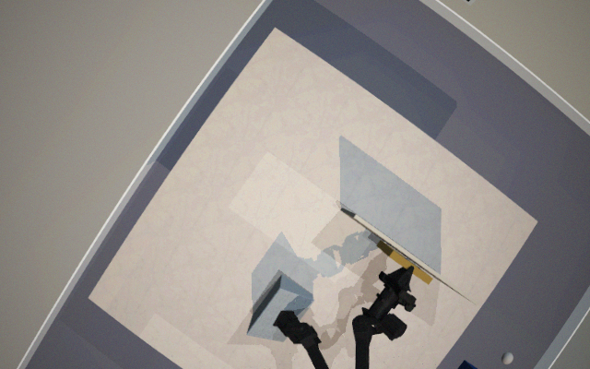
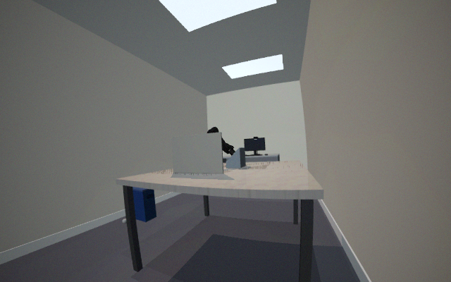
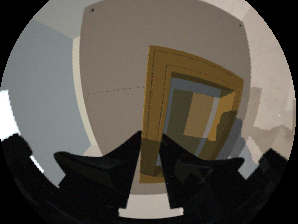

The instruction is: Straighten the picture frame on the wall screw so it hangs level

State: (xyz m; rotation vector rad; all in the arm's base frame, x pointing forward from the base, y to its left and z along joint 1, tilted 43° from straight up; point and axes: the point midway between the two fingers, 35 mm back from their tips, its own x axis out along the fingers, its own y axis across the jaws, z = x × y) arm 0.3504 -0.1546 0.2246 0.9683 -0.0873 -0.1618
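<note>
Right now my gripper tip is 5 cm above the picture frame, 1 cm to the right of it and 1 cm short of it. Also, from my gripper tip: upright wall panel: 6 cm below, 2 cm to the left, 2 cm ahead.
</note>
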